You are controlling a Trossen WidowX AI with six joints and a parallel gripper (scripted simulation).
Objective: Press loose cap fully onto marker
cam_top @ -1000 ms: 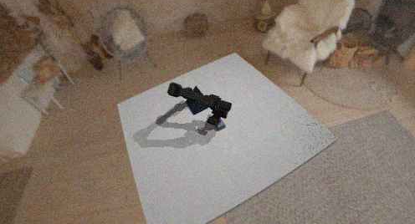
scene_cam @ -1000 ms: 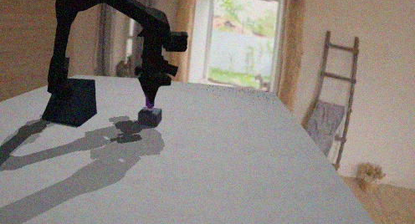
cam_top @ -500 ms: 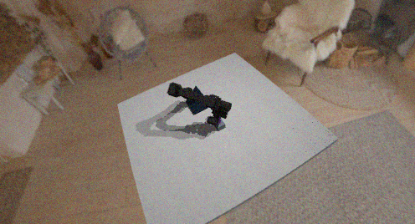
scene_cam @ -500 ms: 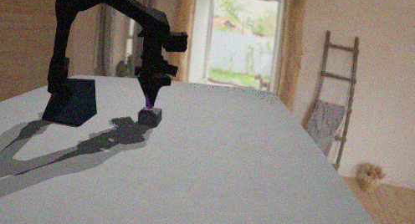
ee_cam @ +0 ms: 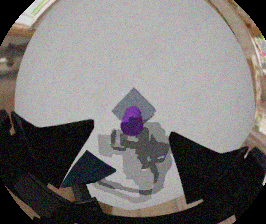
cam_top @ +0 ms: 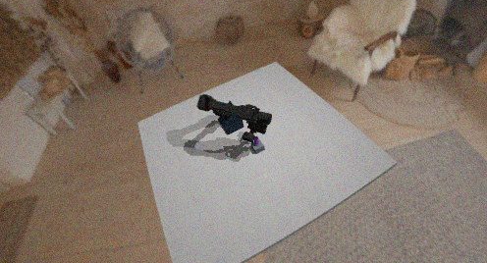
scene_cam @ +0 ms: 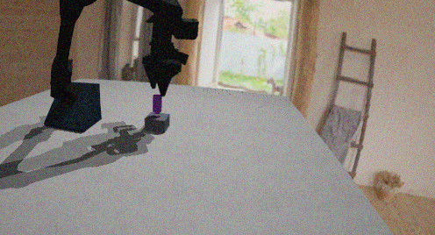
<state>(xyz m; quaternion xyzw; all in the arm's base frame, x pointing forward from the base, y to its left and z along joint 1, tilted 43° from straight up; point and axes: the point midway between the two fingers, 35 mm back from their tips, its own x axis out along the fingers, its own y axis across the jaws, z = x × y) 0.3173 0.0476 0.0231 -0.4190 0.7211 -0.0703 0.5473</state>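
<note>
Now: gripper tip 3 cm above the purple cap. Round my gripper tip: purple marker: 4 cm below; holder block: 9 cm below.
</note>
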